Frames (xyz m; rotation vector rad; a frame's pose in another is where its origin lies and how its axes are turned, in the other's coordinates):
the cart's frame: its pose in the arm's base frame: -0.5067 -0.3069 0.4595 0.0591 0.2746 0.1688
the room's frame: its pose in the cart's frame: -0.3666 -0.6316 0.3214 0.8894 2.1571 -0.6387
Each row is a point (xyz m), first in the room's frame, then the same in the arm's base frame.
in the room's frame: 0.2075 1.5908 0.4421
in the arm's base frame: 0.2159 0.0426 -0.1325
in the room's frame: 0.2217 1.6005 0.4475
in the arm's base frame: 0.2124 0.0517 -0.1476
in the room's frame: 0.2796 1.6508 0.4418
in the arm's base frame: 0.1948 0.1126 -0.1912
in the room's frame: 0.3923 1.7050 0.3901
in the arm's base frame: 0.1228 0.2198 -0.2316
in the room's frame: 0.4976 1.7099 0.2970
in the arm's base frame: 0.0150 0.3095 -0.2207
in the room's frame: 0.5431 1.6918 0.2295
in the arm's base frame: -0.0519 0.3478 -0.1888
